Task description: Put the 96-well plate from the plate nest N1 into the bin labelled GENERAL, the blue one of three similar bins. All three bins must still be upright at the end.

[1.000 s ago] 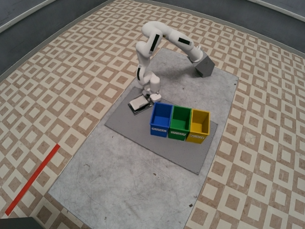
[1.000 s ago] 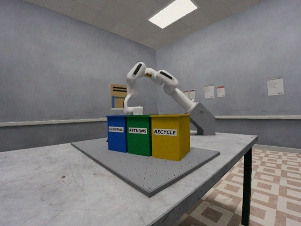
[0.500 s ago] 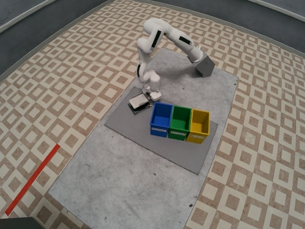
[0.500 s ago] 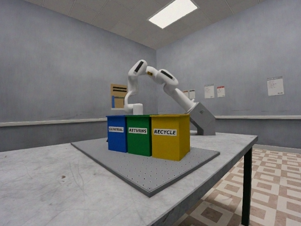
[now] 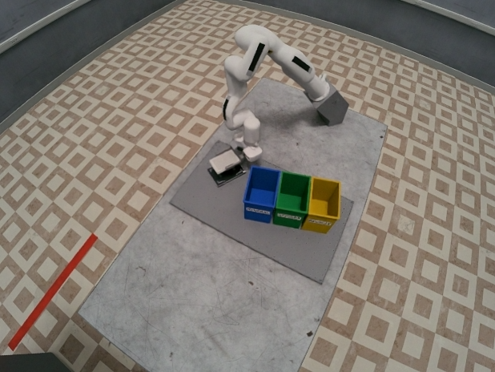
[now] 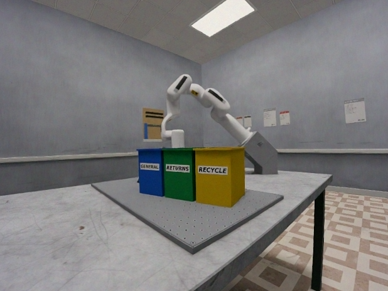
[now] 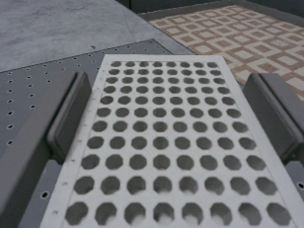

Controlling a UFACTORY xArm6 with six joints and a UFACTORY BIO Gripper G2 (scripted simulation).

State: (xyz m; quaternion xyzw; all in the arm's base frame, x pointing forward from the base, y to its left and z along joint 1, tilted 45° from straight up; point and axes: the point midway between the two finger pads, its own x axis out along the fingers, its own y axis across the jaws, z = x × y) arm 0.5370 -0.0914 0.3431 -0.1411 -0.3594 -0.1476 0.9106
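Now: hand 240 mm to the right of the blue general bin, 80 mm short of it and 10 mm above it. Round my hand: white 96-well plate: 10 mm below; green returns bin: 370 mm to the left, 40 mm ahead, 10 mm below; black plate nest N1: 100 mm below.
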